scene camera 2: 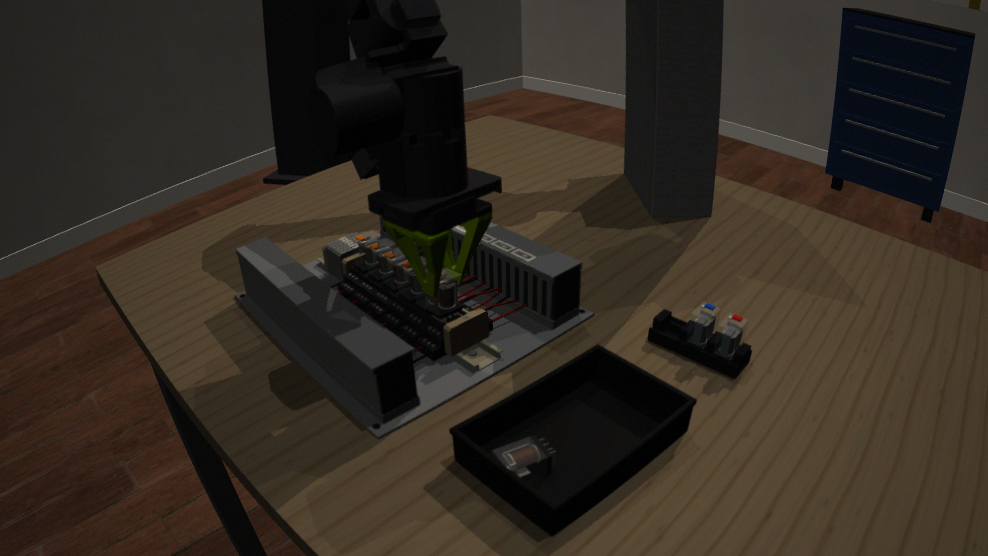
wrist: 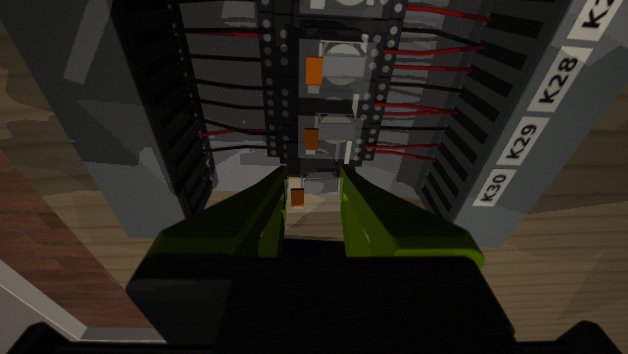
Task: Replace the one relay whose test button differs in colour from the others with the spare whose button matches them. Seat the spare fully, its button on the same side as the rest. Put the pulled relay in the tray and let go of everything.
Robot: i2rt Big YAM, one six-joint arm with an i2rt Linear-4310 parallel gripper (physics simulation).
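Places are measured from the arm's base along level axes (x back, y right, z up), in centimetres.
Where they show: gripper, fingertip midpoint: (scene camera 2: 442, 288) (wrist: 313, 175).
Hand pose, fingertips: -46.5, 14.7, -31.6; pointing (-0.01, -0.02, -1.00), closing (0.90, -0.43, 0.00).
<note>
After its pixels a point has its place, as x, y, z.
My gripper (scene camera 2: 445, 284) @(-46.5, 14.7, -31.6) (wrist: 313, 175) @(-46.5, 14.7, -31.6) is shut on a clear relay (scene camera 2: 447, 296) @(-47.5, 13.8, -31.6) (wrist: 322, 184) @(-45.9, 15.0, -30.2) with an orange button, upright at the near end of the socket row, by the K30 label. The button is on the left in the wrist view, like those of the neighbouring relays (wrist: 343, 65) @(-43.2, 19.2, -31.1) (wrist: 336, 131) @(-44.5, 16.8, -31.1). The pins and base are hidden, so I cannot tell how deep it sits. Another relay (scene camera 2: 523, 455) @(-61.1, 2.5, -35.5) lies on its side in the black tray (scene camera 2: 621, 466) @(-60.6, -4.9, -35.3); its button colour cannot be made out. A blue-button spare (scene camera 2: 703, 327) @(-42.2, -9.3, -34.1) and a red-button spare (scene camera 2: 729, 337) @(-43.4, -12.0, -34.0) stand in the black holder (scene camera 2: 664, 338) @(-40.9, -5.6, -36.9).
Grey wiring ducts (scene camera 2: 324, 304) @(-52.4, 24.2, -31.6) (scene camera 2: 566, 286) @(-39.7, 4.9, -33.4) flank the socket row, with red and black wires between. A beige end block (scene camera 2: 466, 333) @(-47.7, 12.2, -35.2) stands at the row's near end. A tall grey pillar (scene camera 2: 673, 103) @(-9.5, -2.6, -21.1) stands behind the panel. The tray and holder are to the panel's right.
</note>
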